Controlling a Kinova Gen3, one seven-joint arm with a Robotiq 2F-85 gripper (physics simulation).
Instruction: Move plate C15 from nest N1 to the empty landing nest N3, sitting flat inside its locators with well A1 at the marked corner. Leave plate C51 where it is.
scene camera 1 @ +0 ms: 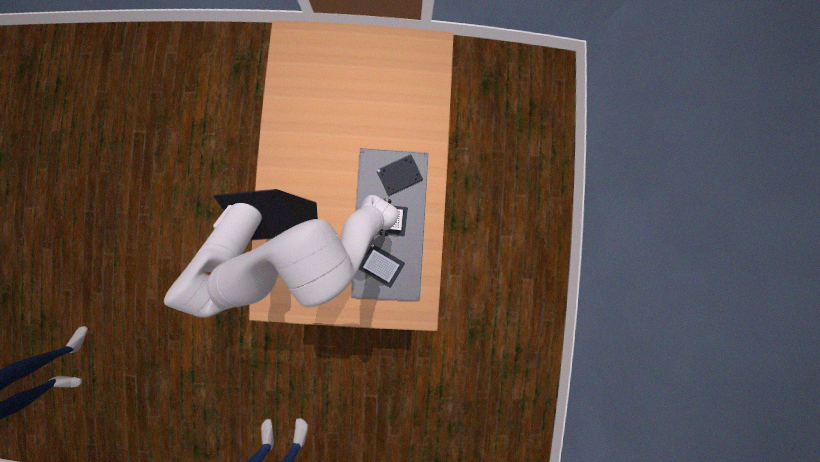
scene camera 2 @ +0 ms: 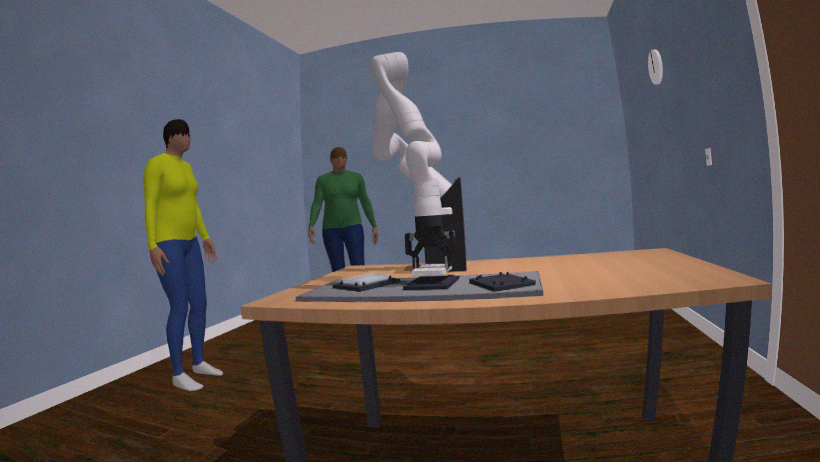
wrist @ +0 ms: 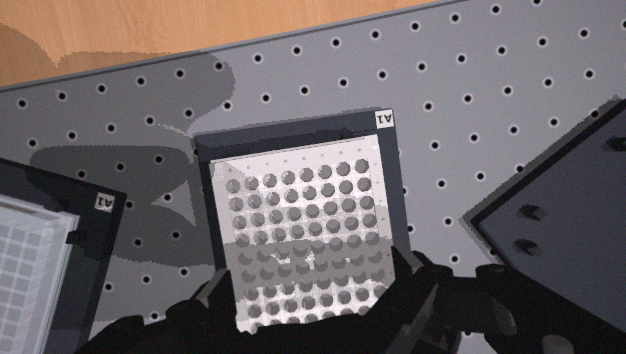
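Observation:
The white 96-well plate C15 is level, a little above the middle nest N3. My gripper is shut on its two sides. In the wrist view, the plate's A-and-1 corner is at the upper right, on the same side as the nest's A1 label. The plate hides N3's locators. Plate C51, pale and finely gridded, sits in its own nest. Nest N1 is empty, with upright locators.
All three nests stand on a grey perforated board on the wooden table. A black panel stands by the arm's base. Two people stand beyond the table.

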